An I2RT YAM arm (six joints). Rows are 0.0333 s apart.
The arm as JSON. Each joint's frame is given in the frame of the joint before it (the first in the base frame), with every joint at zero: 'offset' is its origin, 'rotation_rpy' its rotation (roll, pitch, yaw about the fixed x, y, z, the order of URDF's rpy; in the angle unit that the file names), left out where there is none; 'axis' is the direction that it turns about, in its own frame. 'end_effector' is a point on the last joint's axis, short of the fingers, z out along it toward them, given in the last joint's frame.
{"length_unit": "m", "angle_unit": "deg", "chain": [
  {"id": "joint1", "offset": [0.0, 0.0, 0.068], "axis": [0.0, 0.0, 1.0]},
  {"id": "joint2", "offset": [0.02, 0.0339, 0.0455], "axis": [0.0, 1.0, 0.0]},
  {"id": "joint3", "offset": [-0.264, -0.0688, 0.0], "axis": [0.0, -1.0, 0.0]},
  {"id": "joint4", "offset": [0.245, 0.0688, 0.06], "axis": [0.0, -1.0, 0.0]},
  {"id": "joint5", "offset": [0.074, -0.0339, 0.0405], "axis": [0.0, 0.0, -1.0]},
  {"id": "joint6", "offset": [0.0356, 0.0, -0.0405], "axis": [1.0, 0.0, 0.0]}
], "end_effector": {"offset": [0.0, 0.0, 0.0], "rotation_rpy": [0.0, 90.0, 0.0]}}
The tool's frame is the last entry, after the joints.
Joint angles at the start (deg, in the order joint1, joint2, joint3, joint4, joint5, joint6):
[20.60 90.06 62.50 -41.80 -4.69 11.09]
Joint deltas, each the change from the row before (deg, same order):
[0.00 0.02 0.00 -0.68 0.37 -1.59]
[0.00 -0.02 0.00 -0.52 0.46 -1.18]
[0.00 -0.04 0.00 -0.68 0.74 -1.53]
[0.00 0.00 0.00 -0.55 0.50 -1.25]
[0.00 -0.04 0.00 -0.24 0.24 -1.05]
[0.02 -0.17 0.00 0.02 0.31 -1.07]
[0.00 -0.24 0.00 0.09 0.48 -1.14]
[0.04 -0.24 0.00 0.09 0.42 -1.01]
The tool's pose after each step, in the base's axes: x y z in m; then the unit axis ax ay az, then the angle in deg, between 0 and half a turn. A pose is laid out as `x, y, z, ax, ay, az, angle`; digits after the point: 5 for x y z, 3 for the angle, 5 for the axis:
0.28236, 0.10900, 0.21432, -0.10297, 0.99132, 0.08179, 161.884
0.28155, 0.10839, 0.21406, -0.11238, 0.99082, 0.07519, 162.154
0.28051, 0.10751, 0.21380, -0.12443, 0.99006, 0.06551, 162.484
0.27969, 0.10687, 0.21346, -0.13446, 0.98919, 0.05850, 162.823
0.27927, 0.10655, 0.21350, -0.14317, 0.98818, 0.05469, 162.905
0.27906, 0.10638, 0.21433, -0.15220, 0.98703, 0.05103, 162.597
0.27892, 0.10601, 0.21554, -0.16143, 0.98581, 0.04601, 162.120
0.27869, 0.10586, 0.21676, -0.16993, 0.98458, 0.04165, 161.671

